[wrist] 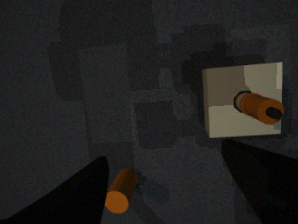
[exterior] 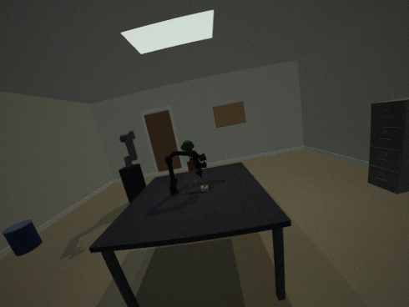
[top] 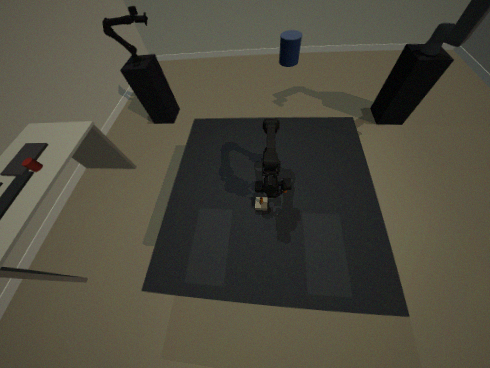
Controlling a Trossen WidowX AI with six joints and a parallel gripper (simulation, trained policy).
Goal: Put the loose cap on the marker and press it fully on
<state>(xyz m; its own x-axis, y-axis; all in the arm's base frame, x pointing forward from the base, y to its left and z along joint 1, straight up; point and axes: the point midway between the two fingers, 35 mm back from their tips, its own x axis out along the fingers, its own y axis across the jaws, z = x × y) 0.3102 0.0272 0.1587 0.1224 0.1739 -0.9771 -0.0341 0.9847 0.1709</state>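
Now: the orange cap 10 cm below my gripper tip, 9 cm behind it and 7 cm to the left of it. From my gripper tip the other things lie so: orange marker (8 cm to the right, 5 cm below, 1 cm ahead); white holder block (11 cm below, 8 cm to the right, 1 cm ahead).
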